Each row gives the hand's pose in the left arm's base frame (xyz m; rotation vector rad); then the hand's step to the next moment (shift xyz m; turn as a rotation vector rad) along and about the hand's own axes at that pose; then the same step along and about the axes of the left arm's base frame.
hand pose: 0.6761 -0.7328 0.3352 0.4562 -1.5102 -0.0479
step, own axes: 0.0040 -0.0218 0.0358 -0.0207 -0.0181 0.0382
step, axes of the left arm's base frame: -0.0289 -0.0305 -0.0034 -0.0340 -0.0201 -0.0256
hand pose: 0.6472 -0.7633 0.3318 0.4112 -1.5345 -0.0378
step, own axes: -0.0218 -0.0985 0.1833 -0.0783 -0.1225 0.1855
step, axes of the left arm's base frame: -0.1565 -0.1288 -0.0519 -0.1559 -0.1359 -0.1130
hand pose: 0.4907 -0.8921 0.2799 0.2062 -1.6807 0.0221
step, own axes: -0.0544 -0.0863 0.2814 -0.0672 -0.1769 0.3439
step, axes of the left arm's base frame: -0.2581 -0.1163 -0.0972 -0.3047 -0.2122 -0.1271
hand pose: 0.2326 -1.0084 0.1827 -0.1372 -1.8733 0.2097
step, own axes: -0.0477 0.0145 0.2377 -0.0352 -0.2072 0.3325
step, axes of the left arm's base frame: -0.2117 -0.0133 -0.1182 -0.3034 -0.2346 -0.0875
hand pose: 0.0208 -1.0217 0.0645 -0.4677 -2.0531 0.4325
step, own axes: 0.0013 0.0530 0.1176 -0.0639 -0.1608 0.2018
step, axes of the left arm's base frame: -0.0945 0.0329 -0.0814 -0.1693 -0.1935 -0.0674
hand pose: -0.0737 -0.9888 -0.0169 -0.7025 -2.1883 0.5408
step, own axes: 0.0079 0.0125 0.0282 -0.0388 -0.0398 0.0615
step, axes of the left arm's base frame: -0.0222 0.0101 -0.0204 -0.0379 -0.0642 -0.0362
